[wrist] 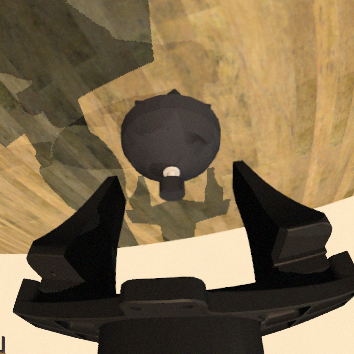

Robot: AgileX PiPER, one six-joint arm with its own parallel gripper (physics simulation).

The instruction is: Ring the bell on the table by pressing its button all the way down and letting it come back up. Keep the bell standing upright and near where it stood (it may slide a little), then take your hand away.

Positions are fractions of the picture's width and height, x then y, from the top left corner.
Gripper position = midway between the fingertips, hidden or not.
In view: my gripper (0.50, 0.51) and a bell (0.48, 0.37).
